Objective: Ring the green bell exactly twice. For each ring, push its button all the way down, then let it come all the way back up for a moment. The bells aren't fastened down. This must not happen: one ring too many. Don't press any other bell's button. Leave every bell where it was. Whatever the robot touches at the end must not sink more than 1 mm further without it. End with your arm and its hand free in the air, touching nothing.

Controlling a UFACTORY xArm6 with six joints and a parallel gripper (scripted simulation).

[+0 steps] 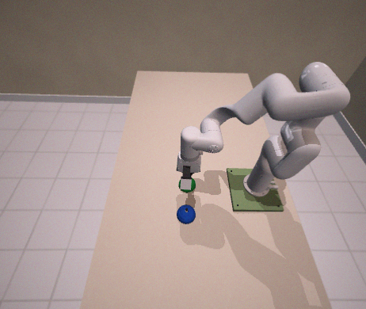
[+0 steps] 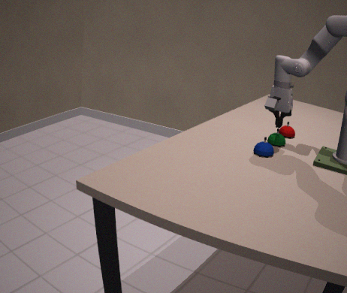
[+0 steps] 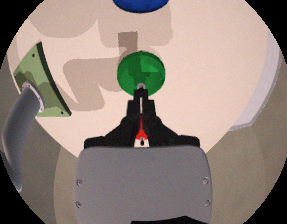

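My gripper is now 5 cm above the green bell. Round my hand: red bell 15 cm to the right, 5 cm below, 1 cm ahead; then blue bell 15 cm to the left, 5 cm below, 1 cm behind.
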